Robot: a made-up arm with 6 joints.
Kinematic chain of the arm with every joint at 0, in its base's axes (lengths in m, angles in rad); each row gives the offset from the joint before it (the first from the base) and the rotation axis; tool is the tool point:
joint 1: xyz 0 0 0.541 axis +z
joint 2: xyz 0.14 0 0 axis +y
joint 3: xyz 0 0 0.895 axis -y
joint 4: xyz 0 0 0.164 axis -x
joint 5: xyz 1.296 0 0 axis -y
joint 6: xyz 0.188 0 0 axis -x
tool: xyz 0 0 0
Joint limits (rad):
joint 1: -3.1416..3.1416
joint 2: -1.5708..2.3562
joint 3: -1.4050..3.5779
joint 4: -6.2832..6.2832
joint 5: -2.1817..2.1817
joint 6: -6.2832..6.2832
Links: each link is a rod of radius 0.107 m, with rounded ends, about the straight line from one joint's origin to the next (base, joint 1, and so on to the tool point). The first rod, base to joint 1, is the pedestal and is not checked.
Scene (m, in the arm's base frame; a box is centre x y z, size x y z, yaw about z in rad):
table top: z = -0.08
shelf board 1: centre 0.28 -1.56 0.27 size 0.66 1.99 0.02 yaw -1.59
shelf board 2: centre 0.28 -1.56 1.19 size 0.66 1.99 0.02 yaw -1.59
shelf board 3: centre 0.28 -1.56 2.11 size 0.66 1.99 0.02 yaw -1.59
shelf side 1: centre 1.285 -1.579 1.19 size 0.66 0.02 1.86 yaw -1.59
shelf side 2: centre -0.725 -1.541 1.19 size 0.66 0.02 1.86 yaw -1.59
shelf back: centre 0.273 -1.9 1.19 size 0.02 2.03 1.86 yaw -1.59
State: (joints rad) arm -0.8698 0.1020 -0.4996 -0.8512 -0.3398 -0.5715
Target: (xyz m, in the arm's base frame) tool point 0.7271 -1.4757 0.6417
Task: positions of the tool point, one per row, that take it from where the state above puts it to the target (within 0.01 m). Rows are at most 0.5 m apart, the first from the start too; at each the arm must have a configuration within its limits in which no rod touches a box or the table.
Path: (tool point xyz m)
1: 0.7271 -1.4757 0.6417

